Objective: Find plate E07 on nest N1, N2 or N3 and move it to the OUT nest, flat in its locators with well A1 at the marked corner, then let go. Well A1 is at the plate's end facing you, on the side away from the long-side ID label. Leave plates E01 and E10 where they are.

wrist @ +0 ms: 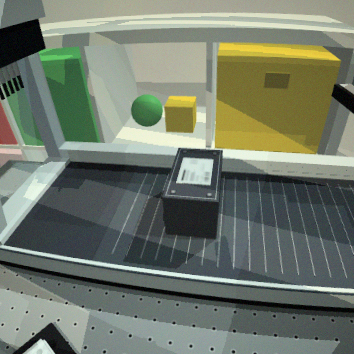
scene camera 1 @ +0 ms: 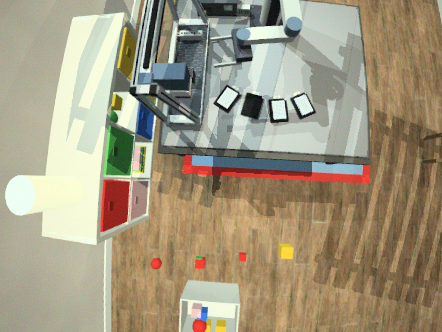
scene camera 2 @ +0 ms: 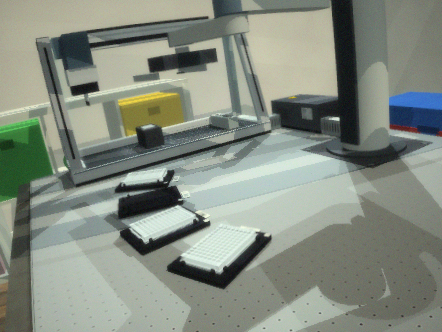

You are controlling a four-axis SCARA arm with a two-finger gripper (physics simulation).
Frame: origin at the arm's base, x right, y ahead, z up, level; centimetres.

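Seen in the pictures: gripper, between the fingertips: (wrist: 154, 73) (scene camera 1: 212, 52); arm's base, origin of its link: (scene camera 1: 269, 22) (scene camera 2: 365, 150).
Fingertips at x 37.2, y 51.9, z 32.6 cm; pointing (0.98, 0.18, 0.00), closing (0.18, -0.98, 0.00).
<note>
Pixels of each thing's top centre, then the offset from my fingertips to it. "*": a spot on its surface instead.
- black nest, centre of its top: (scene camera 2: 148, 195) (scene camera 1: 252, 104) dz -29.1, dx -25.9, dy +17.4 cm
- black box, a spot on its surface: (wrist: 192, 216) (scene camera 2: 155, 136) * dz -22.4, dx +14.3, dy +0.7 cm
- raised head, a spot on its surface: (scene camera 2: 76, 50) * dz +11.9, dx +9.3, dy +22.3 cm
- dark device, a spot on its surface: (scene camera 2: 302, 111) * dz -23.2, dx -3.4, dy -55.2 cm
Three white plates sit on black nests: one plate (scene camera 1: 227, 98) (scene camera 2: 145, 177) (wrist: 41, 348) nearest the gantry machine, one plate (scene camera 1: 278, 110) (scene camera 2: 162, 223), and one plate (scene camera 1: 302, 105) (scene camera 2: 220, 247) farthest from the machine. Their ID labels are not readable, so I cannot tell which is E07. A black nest (scene camera 1: 251, 105) (scene camera 2: 151, 201) between the first two holds no plate. My gripper (scene camera 1: 213, 52) is open and empty, high above the table beside the machine, away from the plates. In the wrist view a dark part of it shows at the right edge; the fingertips are not both visible.
The gantry machine (scene camera 1: 205, 75) (scene camera 2: 120, 163) (wrist: 150, 273) stands left of the nests, with a black box (scene camera 2: 150, 135) (wrist: 192, 216) on its deck and a raised head (scene camera 1: 170, 74) (scene camera 2: 76, 50). The arm's column (scene camera 2: 372, 80) stands at the back. A dark device (scene camera 2: 302, 111) is beside it.
</note>
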